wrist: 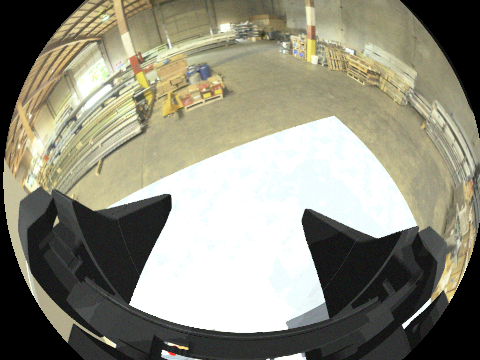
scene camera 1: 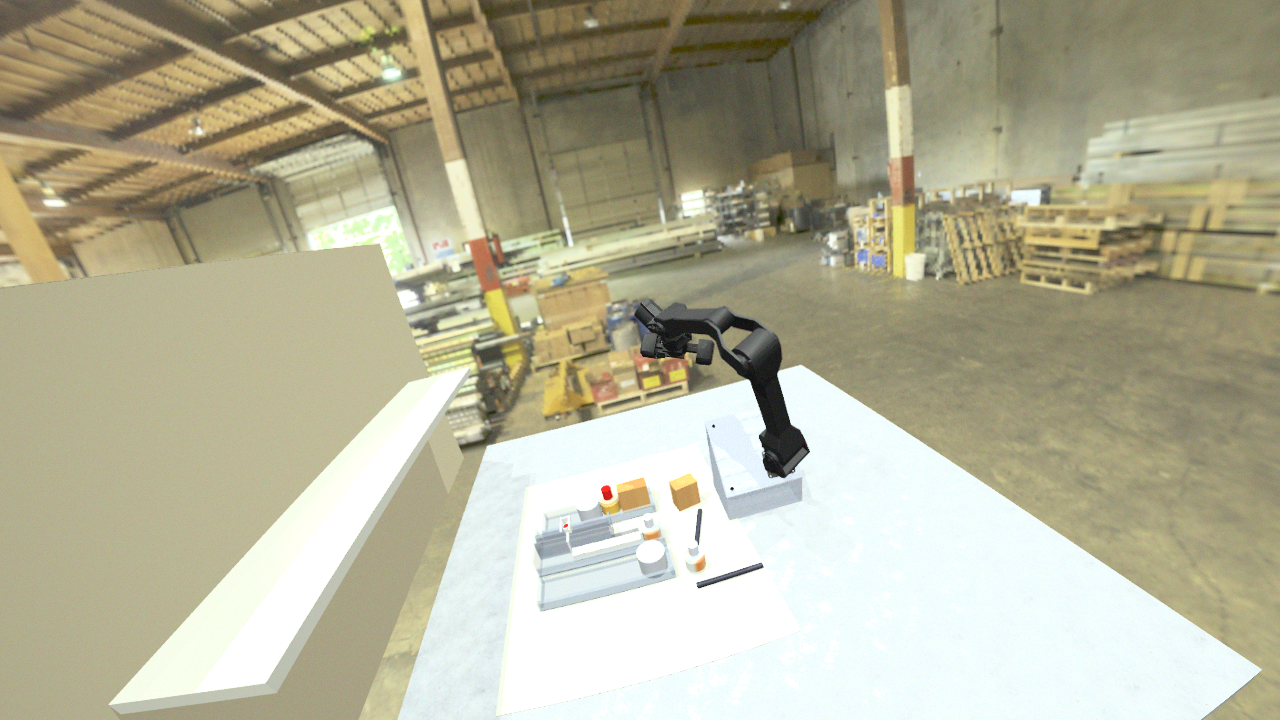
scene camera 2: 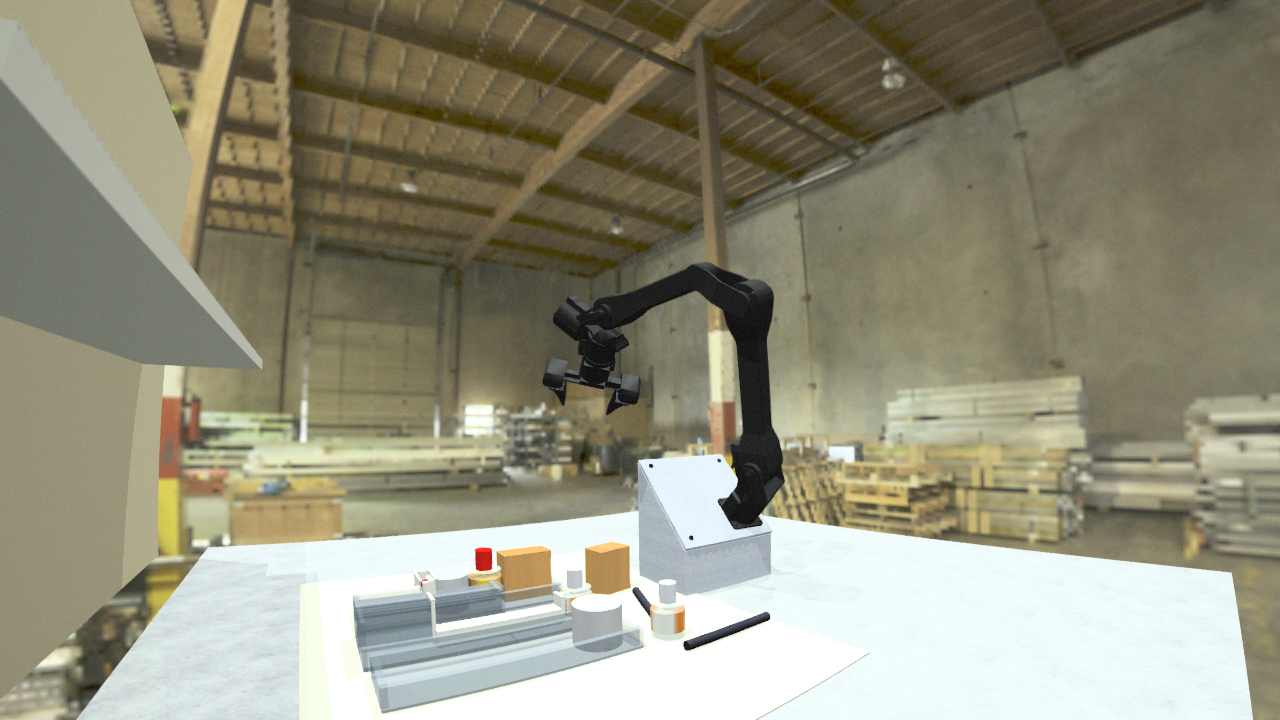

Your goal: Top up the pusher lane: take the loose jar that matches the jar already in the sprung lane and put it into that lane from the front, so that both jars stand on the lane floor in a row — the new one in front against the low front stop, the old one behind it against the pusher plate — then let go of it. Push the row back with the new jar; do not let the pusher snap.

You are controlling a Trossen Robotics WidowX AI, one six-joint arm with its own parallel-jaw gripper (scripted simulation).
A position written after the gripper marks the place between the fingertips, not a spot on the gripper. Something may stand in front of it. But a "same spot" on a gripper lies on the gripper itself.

The gripper shows in the wrist view (pixel 238 209), in scene camera 1 and in scene camera 2. One and the same spot on the gripper: (scene camera 2: pixel 561 392) is (scene camera 1: pixel 657 358). The same spot on a white pusher plate: (scene camera 2: pixel 428 589) is (scene camera 1: pixel 567 531).
